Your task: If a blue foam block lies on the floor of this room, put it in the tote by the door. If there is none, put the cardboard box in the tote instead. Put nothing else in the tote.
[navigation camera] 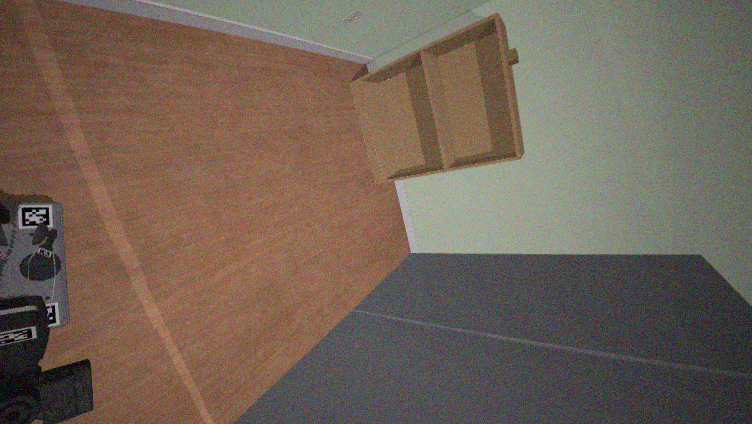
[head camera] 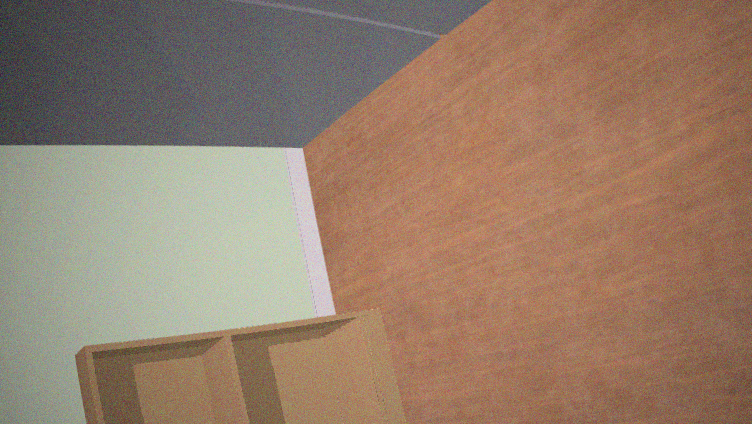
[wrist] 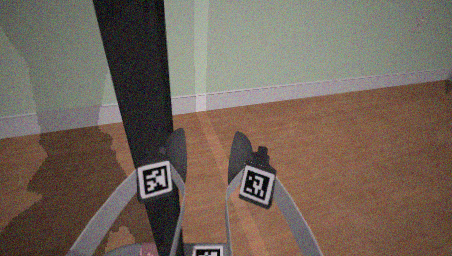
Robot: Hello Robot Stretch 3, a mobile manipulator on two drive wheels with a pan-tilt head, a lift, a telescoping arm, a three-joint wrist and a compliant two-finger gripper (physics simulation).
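Seen in the pictures: gripper, fingertip midpoint: (navigation camera: 21,223) (wrist: 209,148); robot's base, origin of the base link: (navigation camera: 40,263).
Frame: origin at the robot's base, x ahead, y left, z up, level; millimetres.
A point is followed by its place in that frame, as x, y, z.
Note:
My gripper (wrist: 209,148) {-12, 95, 507} is open in the wrist view, with a gap between its two fingertips and wooden floor behind them. No thing is between the fingers. A blue foam block, the cardboard box and the tote do not show in the head, navigation or wrist view.
A wooden shelf unit (head camera: 236,376) {1695, 473, 602} (navigation camera: 434,113) {1625, 705, 604} stands against the pale green wall (head camera: 157,237) {2144, 42, 692} (navigation camera: 605,131) {2025, 455, 1499} (wrist: 325,45) {543, 1011, 283}. A large dark grey surface (head camera: 184,79) {1749, -447, 710} (navigation camera: 500,300) {1632, -480, 903} adjoins the wooden floor (head camera: 552,210) {969, 5, 0} (navigation camera: 236,158) {624, 394, 1} (wrist: 350,150) {593, 598, 0}. A black post (wrist: 145,75) stands left of the fingers.

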